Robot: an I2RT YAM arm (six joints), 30 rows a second.
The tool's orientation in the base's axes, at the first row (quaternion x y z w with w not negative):
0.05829, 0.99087, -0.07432, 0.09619
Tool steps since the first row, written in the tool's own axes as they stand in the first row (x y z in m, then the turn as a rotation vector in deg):
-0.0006, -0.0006, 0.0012, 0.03, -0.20, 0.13
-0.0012, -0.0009, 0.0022, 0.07, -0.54, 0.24
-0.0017, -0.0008, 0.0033, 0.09, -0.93, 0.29
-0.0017, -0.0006, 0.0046, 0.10, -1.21, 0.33
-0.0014, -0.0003, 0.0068, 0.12, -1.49, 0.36
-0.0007, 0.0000, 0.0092, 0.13, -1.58, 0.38
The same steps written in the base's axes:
0.0007, -0.0008, -0.0010, -0.03, -0.21, -0.10
0.0015, -0.0014, -0.0018, -0.09, -0.56, -0.17
0.0022, -0.0015, -0.0028, -0.16, -0.95, -0.17
0.0024, -0.0015, -0.0040, -0.19, -1.23, -0.18
0.0026, -0.0015, -0.0063, -0.24, -1.51, -0.17
0.0024, -0.0015, -0.0088, -0.26, -1.60, -0.18

